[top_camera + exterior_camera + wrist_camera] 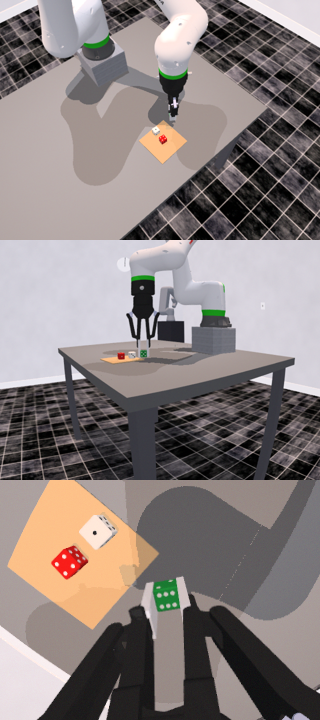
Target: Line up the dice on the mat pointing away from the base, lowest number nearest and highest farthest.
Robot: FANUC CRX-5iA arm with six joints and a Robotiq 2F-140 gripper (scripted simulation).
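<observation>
Now: the red die 110 mm to the right of my hand, 40 mm below it and 40 mm ahead of it. Round my hand: white die 90 mm to the right, 40 mm below, 10 mm behind; green die 20 mm below; mat 110 mm to the right, 50 mm below, 40 mm ahead.
</observation>
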